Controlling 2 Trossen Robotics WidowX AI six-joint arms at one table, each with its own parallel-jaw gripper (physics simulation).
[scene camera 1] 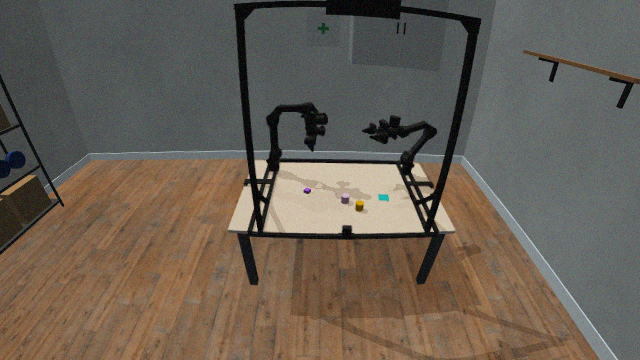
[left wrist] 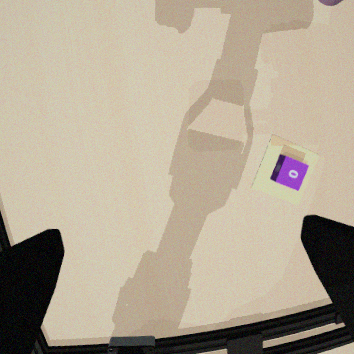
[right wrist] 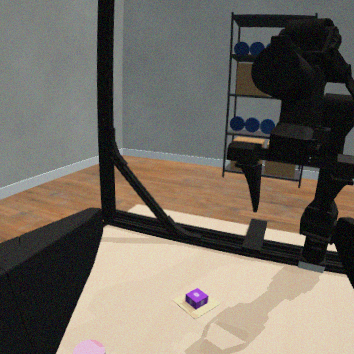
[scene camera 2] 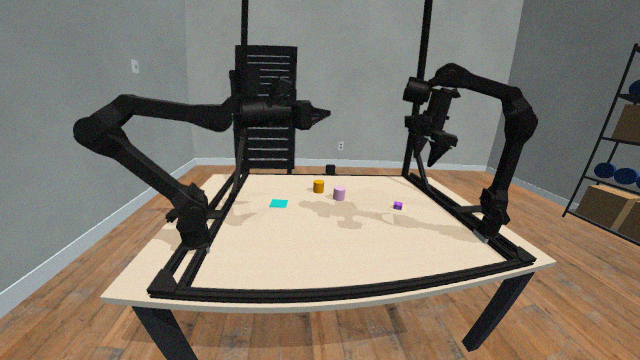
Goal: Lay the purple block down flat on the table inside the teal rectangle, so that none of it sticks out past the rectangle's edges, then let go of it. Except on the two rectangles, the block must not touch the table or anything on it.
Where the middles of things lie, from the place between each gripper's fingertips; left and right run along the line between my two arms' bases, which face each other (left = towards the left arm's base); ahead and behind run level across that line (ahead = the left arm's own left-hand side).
Right now my left hand is 13 cm past the purple block [left wrist: 290, 172], 3 cm to the right of it and 22 cm above it.
I see the purple block 33 cm to the left of my right hand, 33 cm below it and 10 cm behind it.
